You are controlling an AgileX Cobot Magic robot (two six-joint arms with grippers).
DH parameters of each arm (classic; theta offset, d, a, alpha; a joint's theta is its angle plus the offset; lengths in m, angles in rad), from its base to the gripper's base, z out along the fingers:
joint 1: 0 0.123 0 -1.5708
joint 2: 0.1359 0 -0.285 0
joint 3: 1.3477 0 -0.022 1.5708
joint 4: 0 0.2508 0 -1.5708
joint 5: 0 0 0.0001 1.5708
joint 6: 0 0.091 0 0
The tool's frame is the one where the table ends.
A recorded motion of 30 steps. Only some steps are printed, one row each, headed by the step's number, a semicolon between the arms.
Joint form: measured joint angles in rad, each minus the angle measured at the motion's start. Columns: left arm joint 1, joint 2, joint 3, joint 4, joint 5, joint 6; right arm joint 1, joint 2, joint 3, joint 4, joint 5, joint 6.
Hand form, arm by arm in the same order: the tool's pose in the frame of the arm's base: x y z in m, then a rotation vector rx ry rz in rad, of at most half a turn. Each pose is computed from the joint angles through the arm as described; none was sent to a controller.
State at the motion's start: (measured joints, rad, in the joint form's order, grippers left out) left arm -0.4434 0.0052 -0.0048 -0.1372 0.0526 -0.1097; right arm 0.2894 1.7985 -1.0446 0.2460 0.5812 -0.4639
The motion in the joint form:
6: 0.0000 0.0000 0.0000 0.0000 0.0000 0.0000; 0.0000 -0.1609 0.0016 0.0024 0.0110 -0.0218
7: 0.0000 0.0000 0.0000 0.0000 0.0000 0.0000; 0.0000 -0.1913 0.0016 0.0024 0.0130 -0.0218
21: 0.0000 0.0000 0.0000 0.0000 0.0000 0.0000; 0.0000 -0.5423 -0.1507 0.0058 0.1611 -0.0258
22: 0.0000 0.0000 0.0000 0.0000 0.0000 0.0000; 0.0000 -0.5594 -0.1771 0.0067 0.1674 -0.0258
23: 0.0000 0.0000 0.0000 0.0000 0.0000 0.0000; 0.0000 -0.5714 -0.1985 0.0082 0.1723 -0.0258
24: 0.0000 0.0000 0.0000 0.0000 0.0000 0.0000; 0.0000 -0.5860 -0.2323 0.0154 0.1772 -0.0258
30: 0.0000 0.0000 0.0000 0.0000 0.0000 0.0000; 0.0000 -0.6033 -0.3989 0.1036 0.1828 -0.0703
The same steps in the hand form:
6: 0.0510 -0.0249 0.2098 0.1592 1.5540 -0.5523; 0.3120 0.1059 0.2198 -0.7859 2.5323 0.1864
7: 0.0510 -0.0249 0.2098 0.1592 1.5540 -0.5523; 0.3089 0.1051 0.2296 -0.7806 2.5043 0.1851
21: 0.0510 -0.0249 0.2098 0.1592 1.5540 -0.5523; 0.2525 0.0912 0.3742 -0.7455 2.1394 0.1852
22: 0.0510 -0.0249 0.2098 0.1592 1.5540 -0.5523; 0.2484 0.0902 0.3867 -0.7387 2.1024 0.1836
23: 0.0510 -0.0249 0.2098 0.1592 1.5540 -0.5523; 0.2453 0.0894 0.3964 -0.7331 2.0741 0.1832
24: 0.0510 -0.0249 0.2098 0.1592 1.5540 -0.5523; 0.2408 0.0886 0.4107 -0.7219 2.0312 0.1880
30: 0.0510 -0.0249 0.2098 0.1592 1.5540 -0.5523; 0.2271 0.0901 0.4689 -0.6971 1.8363 0.2435

